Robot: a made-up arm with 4 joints.
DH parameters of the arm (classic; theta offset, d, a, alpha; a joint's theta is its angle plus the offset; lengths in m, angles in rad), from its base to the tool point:
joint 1: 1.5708 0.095 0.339 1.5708
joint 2: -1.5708 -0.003 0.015 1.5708
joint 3: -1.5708 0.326 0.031 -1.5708
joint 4: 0.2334 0 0.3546 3.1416
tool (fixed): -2.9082 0.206 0 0
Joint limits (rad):
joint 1: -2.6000..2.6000
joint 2: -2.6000..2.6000
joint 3: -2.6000..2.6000
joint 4: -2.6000..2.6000
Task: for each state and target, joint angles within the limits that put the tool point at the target. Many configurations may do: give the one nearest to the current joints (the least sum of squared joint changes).
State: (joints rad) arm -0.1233 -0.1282 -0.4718 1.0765
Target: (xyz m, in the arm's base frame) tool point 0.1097 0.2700 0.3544
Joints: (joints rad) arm -0.3971 0.1517 -0.7377 0.8800
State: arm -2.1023 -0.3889 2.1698 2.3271
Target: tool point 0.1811 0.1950 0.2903
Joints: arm -2.0472 0.2367 1.7356 2.5876
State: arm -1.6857 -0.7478 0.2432 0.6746
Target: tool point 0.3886 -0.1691 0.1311
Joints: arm -2.5577 0.0995 0.8696 1.1144
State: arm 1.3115 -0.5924 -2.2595 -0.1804
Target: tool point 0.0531 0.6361 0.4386
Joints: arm 0.5210 -1.4557 -2.0711 -0.2163
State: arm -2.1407 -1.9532 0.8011 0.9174
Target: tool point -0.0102 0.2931 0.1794
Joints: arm -1.2812 -1.4908 1.3009 0.4383
